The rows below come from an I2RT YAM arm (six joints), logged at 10 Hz.
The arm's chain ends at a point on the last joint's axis. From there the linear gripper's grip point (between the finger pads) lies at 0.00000 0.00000 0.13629 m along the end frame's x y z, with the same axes.
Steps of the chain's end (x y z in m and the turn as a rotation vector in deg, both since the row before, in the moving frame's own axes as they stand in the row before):
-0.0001 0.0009 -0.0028 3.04 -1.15 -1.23
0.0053 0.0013 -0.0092 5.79 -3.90 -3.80
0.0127 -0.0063 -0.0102 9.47 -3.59 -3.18
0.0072 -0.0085 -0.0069 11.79 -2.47 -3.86
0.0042 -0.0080 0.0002 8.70 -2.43 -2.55
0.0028 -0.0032 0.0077 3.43 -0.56 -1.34
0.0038 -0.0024 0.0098 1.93 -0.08 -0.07
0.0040 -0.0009 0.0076 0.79 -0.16 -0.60
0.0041 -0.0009 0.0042 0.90 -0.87 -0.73
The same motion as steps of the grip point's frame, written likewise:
-0.0029 -0.0063 -0.0030 3.04 -1.15 -1.23
-0.0044 -0.0121 -0.0102 5.79 -3.90 -3.80
0.0036 -0.0285 -0.0123 9.47 -3.59 -3.18
0.0004 -0.0361 -0.0099 11.79 -2.47 -3.86
-0.0020 -0.0285 -0.0015 8.70 -2.43 -2.55
0.0014 -0.0113 0.0074 3.43 -0.56 -1.34
0.0036 -0.0070 0.0097 1.93 -0.08 -0.07
0.0036 -0.0028 0.0076 0.79 -0.16 -0.60
0.0020 -0.0030 0.0042 0.90 -0.87 -0.73

